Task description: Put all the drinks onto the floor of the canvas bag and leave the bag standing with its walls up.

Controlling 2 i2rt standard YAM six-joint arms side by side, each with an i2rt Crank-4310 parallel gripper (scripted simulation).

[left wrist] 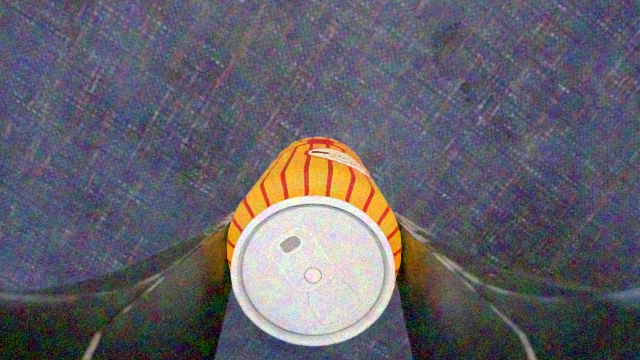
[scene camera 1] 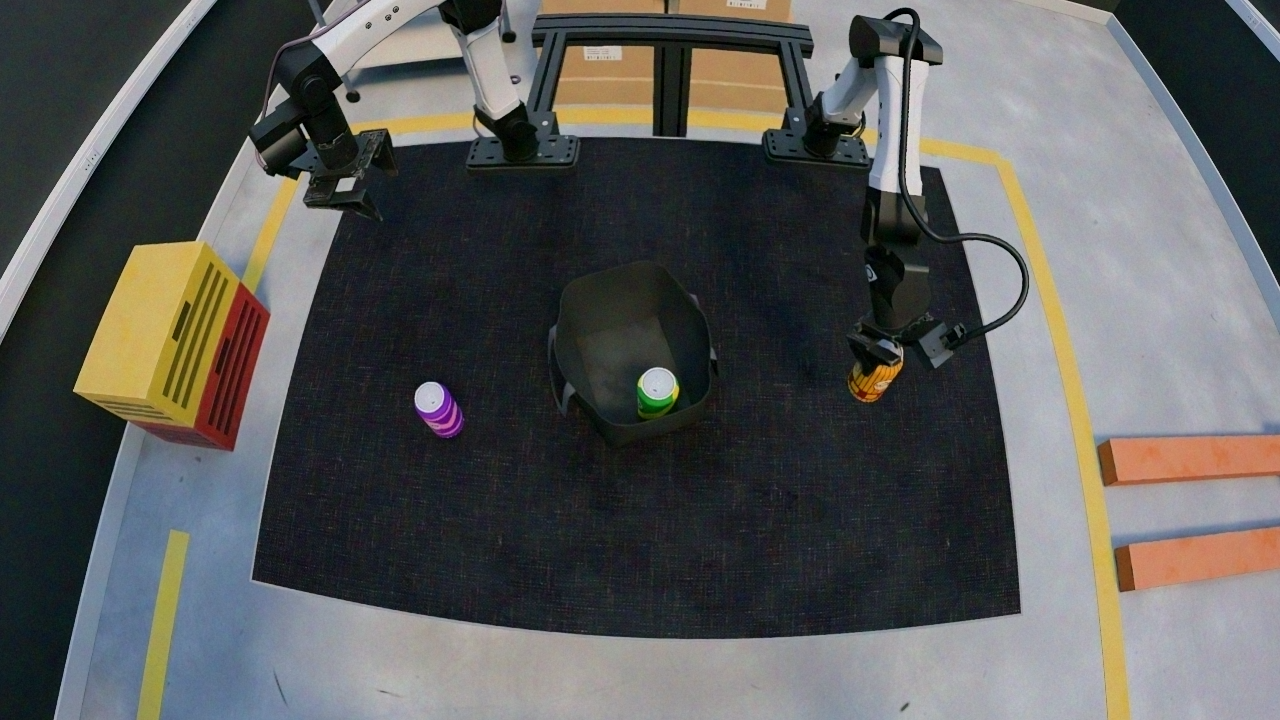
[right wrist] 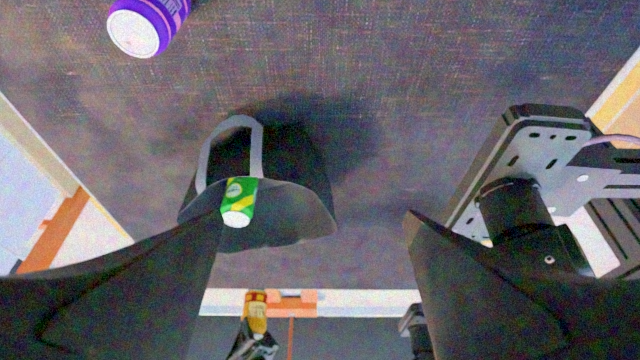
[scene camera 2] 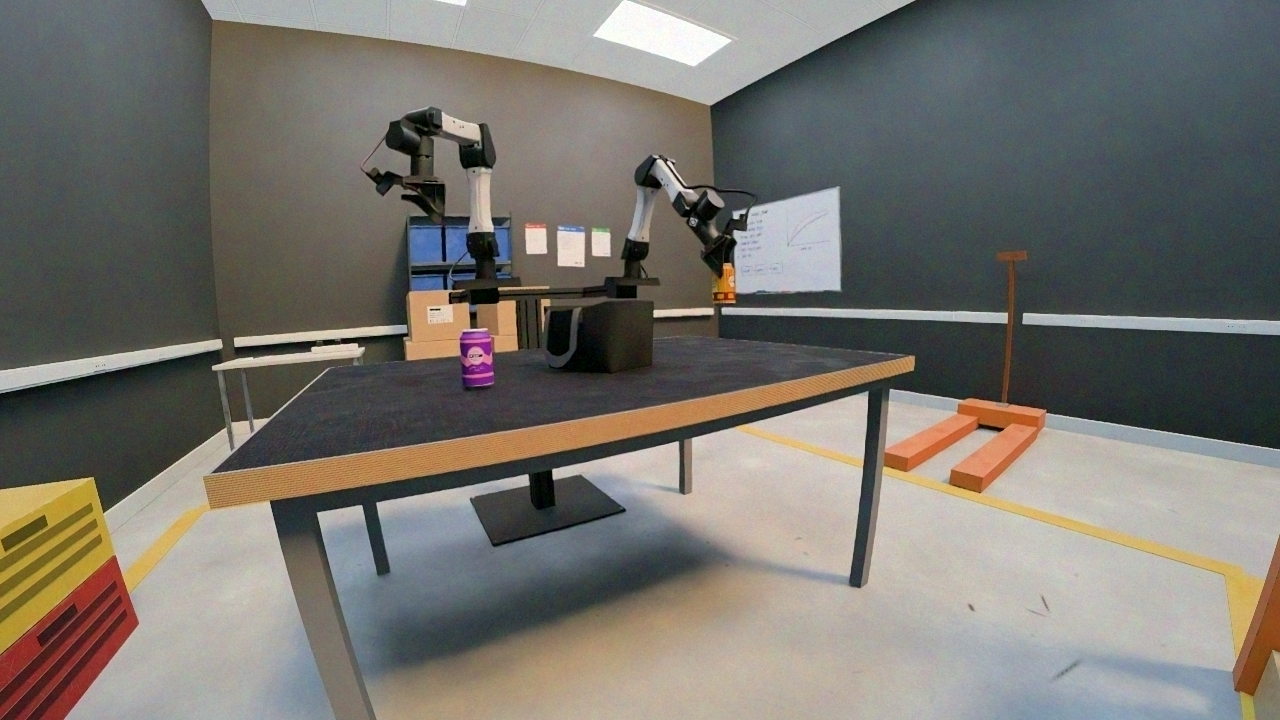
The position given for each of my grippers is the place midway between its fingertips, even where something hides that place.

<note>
I see my left gripper (scene camera 1: 881,365), my right gripper (scene camera 1: 387,197), a purple can (scene camera 2: 475,345) and a dark canvas bag (scene camera 2: 611,336).
The dark canvas bag shows as well in the right wrist view (right wrist: 302,210). My left gripper also shows in the left wrist view (left wrist: 315,218) and in scene camera 2 (scene camera 2: 724,278). My right gripper is seen too in the right wrist view (right wrist: 313,214) and in scene camera 2 (scene camera 2: 440,220). The left wrist view does not show the purple can: it is out of frame.
</note>
